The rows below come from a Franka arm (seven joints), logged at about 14 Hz.
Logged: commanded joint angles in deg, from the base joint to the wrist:
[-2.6 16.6 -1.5 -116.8 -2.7 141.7 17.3]
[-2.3 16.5 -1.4 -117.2 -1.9 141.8 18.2]
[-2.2 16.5 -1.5 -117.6 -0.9 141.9 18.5]
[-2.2 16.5 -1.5 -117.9 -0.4 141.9 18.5]
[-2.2 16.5 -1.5 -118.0 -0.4 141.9 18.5]
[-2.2 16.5 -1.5 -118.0 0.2 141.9 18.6]
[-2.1 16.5 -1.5 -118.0 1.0 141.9 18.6]
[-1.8 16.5 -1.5 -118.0 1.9 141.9 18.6]
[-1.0 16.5 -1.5 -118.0 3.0 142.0 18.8]
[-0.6 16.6 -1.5 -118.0 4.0 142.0 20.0]
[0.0 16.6 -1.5 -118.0 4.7 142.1 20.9]
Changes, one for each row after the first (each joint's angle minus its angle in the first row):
[0.3 -0.1 0.1 -0.4 0.8 0.1 0.9]
[0.4 -0.1 0.0 -0.8 1.8 0.2 1.2]
[0.4 -0.1 0.0 -1.1 2.3 0.2 1.2]
[0.4 -0.1 0.0 -1.2 2.3 0.2 1.2]
[0.4 -0.1 0.0 -1.2 2.9 0.2 1.3]
[0.5 -0.1 0.0 -1.2 3.7 0.2 1.3]
[0.8 -0.1 0.0 -1.2 4.6 0.2 1.3]
[1.6 -0.1 0.0 -1.2 5.7 0.3 1.5]
[2.0 0.0 0.0 -1.2 6.7 0.3 2.7]
[2.6 0.0 0.0 -1.2 7.4 0.4 3.6]

